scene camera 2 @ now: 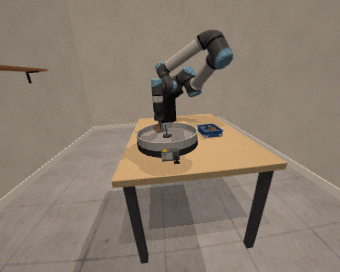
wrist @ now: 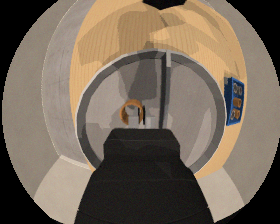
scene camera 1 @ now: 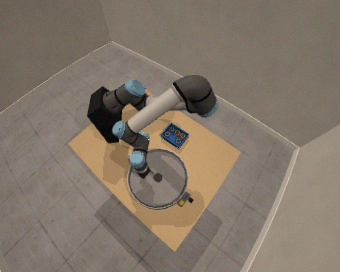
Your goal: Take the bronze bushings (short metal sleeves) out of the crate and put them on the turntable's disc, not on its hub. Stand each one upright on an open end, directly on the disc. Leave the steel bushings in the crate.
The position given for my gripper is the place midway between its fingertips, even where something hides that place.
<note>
I see my gripper (wrist: 141, 111) and a grey turntable disc (scene camera 1: 165, 186).
The grey turntable disc also shows in the wrist view (wrist: 141, 80).
</note>
